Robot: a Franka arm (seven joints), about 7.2 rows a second.
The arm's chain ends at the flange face. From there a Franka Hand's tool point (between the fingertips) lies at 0.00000 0.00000 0.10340 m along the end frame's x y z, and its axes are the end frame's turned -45 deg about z.
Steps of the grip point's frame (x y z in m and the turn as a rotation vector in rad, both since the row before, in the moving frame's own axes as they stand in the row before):
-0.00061, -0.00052, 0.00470, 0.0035, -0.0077, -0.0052
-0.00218, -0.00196, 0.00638, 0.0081, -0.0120, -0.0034
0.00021, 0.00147, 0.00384, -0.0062, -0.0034, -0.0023
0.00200, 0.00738, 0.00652, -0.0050, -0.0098, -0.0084
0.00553, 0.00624, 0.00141, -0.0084, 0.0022, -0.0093
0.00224, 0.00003, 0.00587, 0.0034, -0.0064, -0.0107
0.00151, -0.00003, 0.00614, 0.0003, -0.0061, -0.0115
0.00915, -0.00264, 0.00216, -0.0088, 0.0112, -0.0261
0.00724, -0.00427, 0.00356, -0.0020, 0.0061, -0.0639
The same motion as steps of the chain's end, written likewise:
0.00002, -0.00025, 0.00470, -0.0030, -0.0079, -0.0052
-0.00146, -0.00013, 0.00639, -0.0028, -0.0142, -0.0034
0.00098, 0.00019, 0.00384, -0.0068, 0.0020, -0.0023
0.00698, 0.00272, 0.00653, -0.0105, -0.0034, -0.0084
0.00755, 0.00005, 0.00141, -0.0044, 0.0075, -0.0093
0.00232, -0.00179, 0.00587, -0.0021, -0.0069, -0.0107
0.00151, -0.00152, 0.00614, -0.0041, -0.0045, -0.0115
0.00314, -0.00814, 0.00217, 0.0017, 0.0141, -0.0261
0.00152, -0.00782, 0.00356, 0.0029, 0.0057, -0.0639

